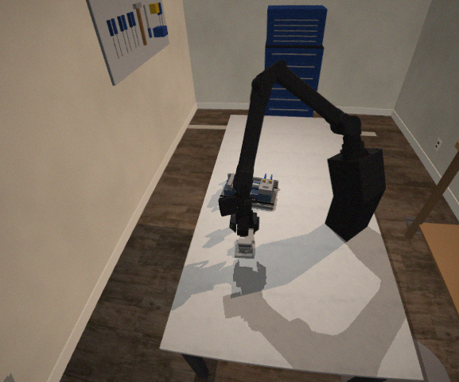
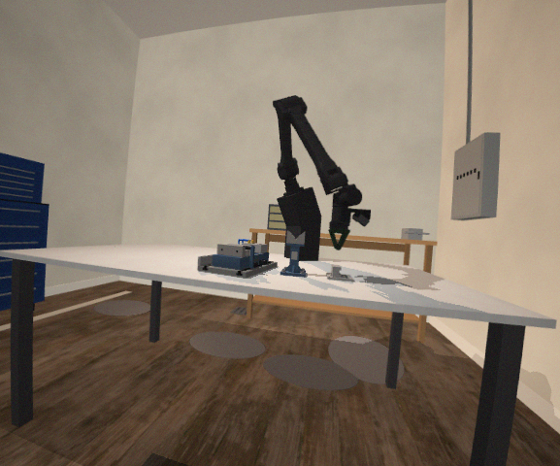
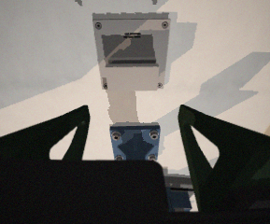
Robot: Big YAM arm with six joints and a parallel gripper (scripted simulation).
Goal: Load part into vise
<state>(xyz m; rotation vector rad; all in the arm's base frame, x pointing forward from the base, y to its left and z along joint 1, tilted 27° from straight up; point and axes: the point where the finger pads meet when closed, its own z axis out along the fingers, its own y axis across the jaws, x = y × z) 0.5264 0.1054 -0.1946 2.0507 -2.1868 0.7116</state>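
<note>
My hand is 9 cm above the part and 1 cm to the right of it. The rest, counted from my hand: post: 15 cm to the right, 6 cm below, 1 cm behind; infeed plate: 11 cm below, 2 cm to the left; work stop rod: 33 cm to the right, 4 cm ahead, 2 cm below.
</note>
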